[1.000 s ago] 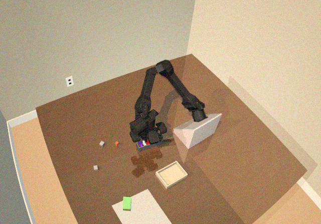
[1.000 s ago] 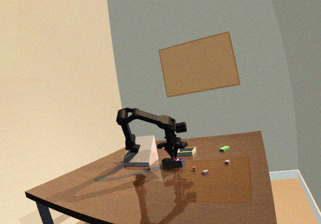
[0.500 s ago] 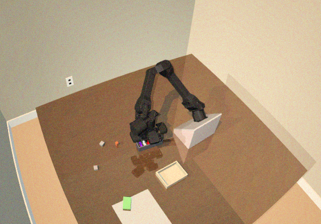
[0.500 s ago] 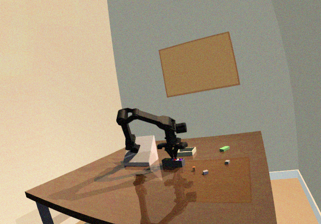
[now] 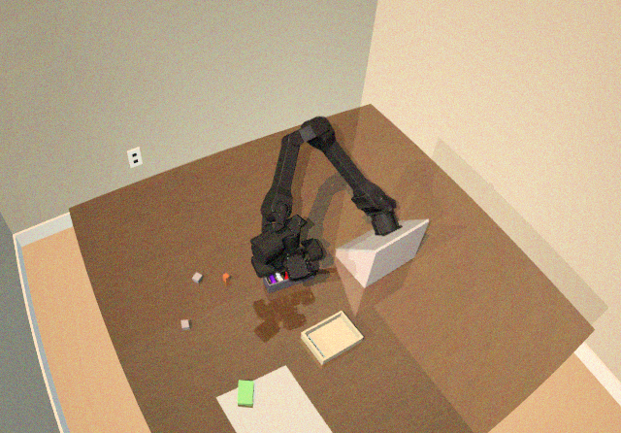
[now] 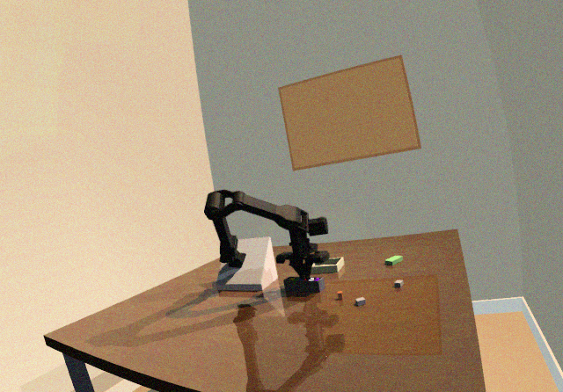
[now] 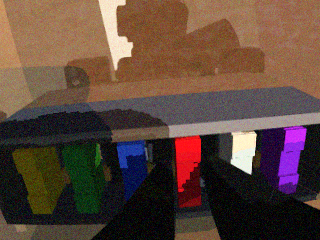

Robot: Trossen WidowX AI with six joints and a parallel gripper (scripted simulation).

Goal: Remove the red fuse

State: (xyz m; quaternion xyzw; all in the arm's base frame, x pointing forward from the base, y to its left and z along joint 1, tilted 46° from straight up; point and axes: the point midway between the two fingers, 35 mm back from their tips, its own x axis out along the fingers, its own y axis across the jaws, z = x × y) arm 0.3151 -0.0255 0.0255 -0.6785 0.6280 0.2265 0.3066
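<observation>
Now: the red fuse 10 mm below my gripper tip. From my gripper tip the other things lie so: cream tray: 220 mm to the left, 30 mm below, 20 mm behind; then green block: 270 mm to the left, 260 mm ahead, 30 mm below; then orange piece: 150 mm ahead, 80 mm to the right, 20 mm below.
</observation>
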